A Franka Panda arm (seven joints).
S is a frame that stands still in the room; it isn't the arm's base.
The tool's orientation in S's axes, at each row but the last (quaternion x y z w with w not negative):
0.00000, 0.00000, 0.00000, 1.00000
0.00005, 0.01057, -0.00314, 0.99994
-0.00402, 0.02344, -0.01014, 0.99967
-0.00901, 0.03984, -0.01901, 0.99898
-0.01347, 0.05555, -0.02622, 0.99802
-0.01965, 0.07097, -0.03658, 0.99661
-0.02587, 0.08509, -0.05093, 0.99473
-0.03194, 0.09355, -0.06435, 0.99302
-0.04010, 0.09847, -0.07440, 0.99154
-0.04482, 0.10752, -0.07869, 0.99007
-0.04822, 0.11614, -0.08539, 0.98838
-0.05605, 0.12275, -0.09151, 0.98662
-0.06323, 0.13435, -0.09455, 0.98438
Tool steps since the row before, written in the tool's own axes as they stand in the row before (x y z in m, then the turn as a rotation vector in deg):
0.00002, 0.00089, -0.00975, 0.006, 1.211, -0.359
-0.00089, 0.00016, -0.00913, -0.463, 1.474, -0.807
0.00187, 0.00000, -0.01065, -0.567, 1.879, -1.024
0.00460, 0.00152, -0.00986, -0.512, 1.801, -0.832
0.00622, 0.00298, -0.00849, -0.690, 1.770, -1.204
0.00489, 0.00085, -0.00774, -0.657, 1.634, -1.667
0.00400, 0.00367, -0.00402, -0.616, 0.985, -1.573
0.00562, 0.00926, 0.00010, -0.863, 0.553, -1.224
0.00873, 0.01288, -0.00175, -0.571, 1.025, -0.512
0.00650, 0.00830, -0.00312, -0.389, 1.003, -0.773
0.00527, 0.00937, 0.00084, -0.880, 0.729, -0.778
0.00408, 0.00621, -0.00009, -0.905, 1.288, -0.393
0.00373, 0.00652, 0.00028, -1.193, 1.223, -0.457
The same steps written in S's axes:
0.00002, 0.00089, -0.00975, 0.006, 1.211, -0.359
-0.00108, 0.00017, -0.00911, -0.471, 1.477, -0.797
0.00137, -0.00012, -0.01073, -0.577, 1.882, -1.012
0.00385, 0.00118, -0.01022, -0.509, 1.806, -0.824
0.00538, 0.00244, -0.00921, -0.729, 1.775, -1.173
0.00378, 0.00021, -0.00838, -0.772, 1.621, -1.629
0.00359, 0.00305, -0.00484, -0.779, 0.976, -1.505
0.00662, 0.00842, -0.00162, -1.006, 0.600, -1.085
0.00991, 0.01123, -0.00458, -0.514, 1.066, -0.489
0.00680, 0.00686, -0.00525, -0.399, 0.995, -0.778
0.00673, 0.00830, -0.00143, -0.914, 0.815, -0.643
0.00490, 0.00527, -0.00186, -0.747, 1.400, -0.340
0.00471, 0.00562, -0.00165, -1.048, 1.388, -0.319

